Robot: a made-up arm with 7 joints.
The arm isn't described. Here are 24 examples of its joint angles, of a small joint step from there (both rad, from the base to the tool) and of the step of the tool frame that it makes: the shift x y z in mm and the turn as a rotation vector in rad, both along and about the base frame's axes.
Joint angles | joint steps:
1: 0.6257 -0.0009 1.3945 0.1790 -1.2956 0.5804 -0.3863 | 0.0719 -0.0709 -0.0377 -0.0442 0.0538 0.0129 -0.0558
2: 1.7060 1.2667 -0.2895 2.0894 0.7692 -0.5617 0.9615 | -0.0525 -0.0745 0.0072 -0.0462 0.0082 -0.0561 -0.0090
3: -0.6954 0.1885 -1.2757 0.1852 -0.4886 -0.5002 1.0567 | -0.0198 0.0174 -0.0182 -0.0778 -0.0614 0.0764 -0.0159
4: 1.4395 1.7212 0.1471 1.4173 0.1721 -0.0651 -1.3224 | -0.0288 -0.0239 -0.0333 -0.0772 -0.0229 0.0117 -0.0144
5: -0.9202 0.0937 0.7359 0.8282 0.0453 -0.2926 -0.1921 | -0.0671 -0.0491 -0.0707 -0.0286 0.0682 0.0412 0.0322
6: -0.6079 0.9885 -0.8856 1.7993 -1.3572 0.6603 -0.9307 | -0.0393 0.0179 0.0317 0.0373 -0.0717 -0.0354 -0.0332
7: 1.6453 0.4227 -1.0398 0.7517 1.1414 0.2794 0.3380 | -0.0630 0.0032 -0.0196 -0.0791 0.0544 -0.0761 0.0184
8: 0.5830 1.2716 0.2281 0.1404 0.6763 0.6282 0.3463 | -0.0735 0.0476 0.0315 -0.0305 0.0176 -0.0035 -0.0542
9: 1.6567 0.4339 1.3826 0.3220 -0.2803 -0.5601 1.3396 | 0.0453 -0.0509 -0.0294 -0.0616 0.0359 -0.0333 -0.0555
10: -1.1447 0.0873 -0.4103 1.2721 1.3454 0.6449 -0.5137 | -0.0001 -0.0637 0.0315 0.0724 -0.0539 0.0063 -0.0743
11: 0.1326 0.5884 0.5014 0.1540 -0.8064 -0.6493 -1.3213 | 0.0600 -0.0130 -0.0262 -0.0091 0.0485 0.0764 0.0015
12: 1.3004 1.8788 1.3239 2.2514 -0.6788 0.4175 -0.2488 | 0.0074 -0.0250 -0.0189 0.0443 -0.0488 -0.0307 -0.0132
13: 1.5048 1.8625 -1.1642 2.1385 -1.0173 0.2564 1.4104 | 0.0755 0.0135 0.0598 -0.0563 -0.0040 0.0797 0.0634
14: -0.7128 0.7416 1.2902 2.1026 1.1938 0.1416 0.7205 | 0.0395 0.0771 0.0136 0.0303 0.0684 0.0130 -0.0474
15: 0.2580 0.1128 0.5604 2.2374 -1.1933 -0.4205 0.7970 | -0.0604 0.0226 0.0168 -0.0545 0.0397 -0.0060 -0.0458
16: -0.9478 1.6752 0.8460 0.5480 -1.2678 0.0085 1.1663 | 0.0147 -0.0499 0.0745 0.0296 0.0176 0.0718 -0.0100
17: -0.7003 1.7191 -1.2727 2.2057 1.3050 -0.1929 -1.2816 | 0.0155 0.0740 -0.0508 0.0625 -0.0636 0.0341 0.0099
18: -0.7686 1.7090 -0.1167 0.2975 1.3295 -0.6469 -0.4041 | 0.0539 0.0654 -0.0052 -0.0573 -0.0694 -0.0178 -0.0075
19: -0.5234 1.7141 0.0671 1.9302 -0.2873 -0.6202 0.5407 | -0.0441 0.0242 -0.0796 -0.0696 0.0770 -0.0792 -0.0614
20: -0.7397 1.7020 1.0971 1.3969 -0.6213 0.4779 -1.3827 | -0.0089 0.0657 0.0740 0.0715 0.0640 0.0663 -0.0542
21: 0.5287 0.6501 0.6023 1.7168 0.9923 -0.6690 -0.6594 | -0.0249 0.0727 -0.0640 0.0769 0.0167 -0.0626 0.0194
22: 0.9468 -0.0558 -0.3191 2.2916 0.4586 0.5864 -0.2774 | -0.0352 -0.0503 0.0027 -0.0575 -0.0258 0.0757 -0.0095
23: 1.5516 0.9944 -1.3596 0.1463 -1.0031 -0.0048 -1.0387 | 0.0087 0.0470 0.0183 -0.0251 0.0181 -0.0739 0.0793
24: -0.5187 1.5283 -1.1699 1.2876 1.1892 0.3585 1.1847 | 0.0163 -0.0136 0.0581 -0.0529 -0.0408 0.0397 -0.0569
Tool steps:
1: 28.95 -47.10 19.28 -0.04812 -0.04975 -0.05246
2: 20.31 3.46 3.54 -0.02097 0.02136 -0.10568
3: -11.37 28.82 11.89 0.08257 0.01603 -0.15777
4: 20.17 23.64 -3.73 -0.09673 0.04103 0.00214
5: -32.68 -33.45 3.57 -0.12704 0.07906 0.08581
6: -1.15 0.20 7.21 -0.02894 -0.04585 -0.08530
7: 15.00 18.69 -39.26 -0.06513 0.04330 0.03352
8: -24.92 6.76 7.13 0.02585 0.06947 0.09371
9: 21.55 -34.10 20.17 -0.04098 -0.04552 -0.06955
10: 25.95 -14.29 3.06 0.01923 -0.05047 -0.01463
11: 22.57 -6.77 0.63 -0.01387 -0.01071 0.06548
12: 9.83 -1.21 -2.37 -0.00708 -0.02292 0.06442
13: -11.26 15.47 30.04 -0.05910 -0.18177 0.13792
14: 7.56 -15.30 22.11 0.00629 -0.06233 -0.06265
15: 7.27 10.30 -18.14 -0.02627 0.04452 -0.01804
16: -10.87 2.13 -0.18 0.01262 -0.14366 0.01427
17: -0.26 -0.18 15.96 -0.02394 0.03820 -0.08237
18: 11.18 -0.97 40.47 0.12199 -0.00111 -0.02572
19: -6.64 20.40 -26.11 -0.08350 0.13637 0.04105
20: 3.34 -39.69 25.11 0.02309 -0.13676 -0.11215
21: -3.45 -23.10 16.34 0.15440 -0.04738 -0.01124
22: 17.38 -5.61 -2.59 0.02191 0.14504 0.01934
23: -24.19 17.96 2.04 -0.10653 0.03553 0.07532
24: 17.67 10.90 -1.35 0.10107 -0.04035 -0.05563
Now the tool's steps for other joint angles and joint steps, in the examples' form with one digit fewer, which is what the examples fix.
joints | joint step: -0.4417 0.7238 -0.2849 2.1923 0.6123 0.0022 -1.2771 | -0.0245 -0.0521 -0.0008 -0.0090 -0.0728 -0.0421 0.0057
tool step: -3.7 -3.7 -5.7 -0.0050 -0.0438 0.0203
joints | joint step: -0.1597 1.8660 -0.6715 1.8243 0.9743 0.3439 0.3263 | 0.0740 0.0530 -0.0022 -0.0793 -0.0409 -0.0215 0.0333
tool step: 14.7 26.9 28.5 0.1024 -0.0817 -0.0005
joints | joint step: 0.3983 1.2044 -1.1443 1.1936 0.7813 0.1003 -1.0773 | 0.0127 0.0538 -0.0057 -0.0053 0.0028 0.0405 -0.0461
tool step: -2.7 18.8 13.0 0.0981 -0.0019 0.0651
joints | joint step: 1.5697 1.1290 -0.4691 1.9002 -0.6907 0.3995 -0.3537 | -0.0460 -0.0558 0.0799 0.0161 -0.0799 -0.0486 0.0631
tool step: -4.6 -3.6 0.3 0.0279 0.0019 0.0097
